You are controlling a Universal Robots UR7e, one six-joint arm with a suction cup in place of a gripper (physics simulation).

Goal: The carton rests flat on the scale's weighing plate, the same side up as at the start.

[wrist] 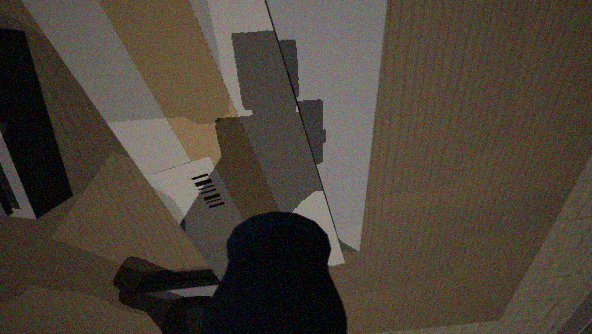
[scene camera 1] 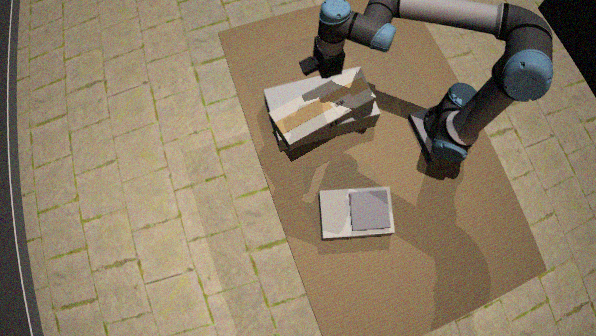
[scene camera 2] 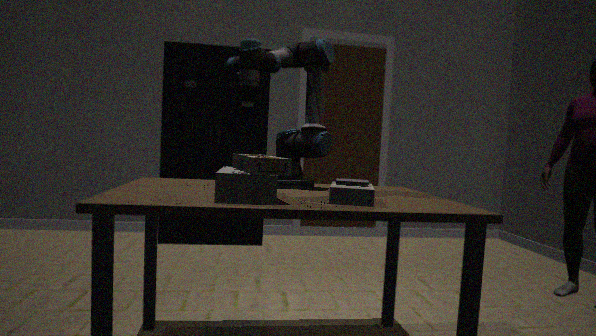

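Note:
The carton is long and white, with a tan tape strip and a barcode label. It lies askew on top of a larger pale box. The scale has a white body and a grey weighing plate with no carton on it. My suction gripper is off and holds nothing. It hangs above the two stacked boxes, apart from them, and its shadow falls on them. Its cup's contact face is hidden.
The boxes and scale stand on a brown table. The arm's base stands toward the table's rear, behind the boxes and scale in the second scene view. A person stands at the far right, away from the table.

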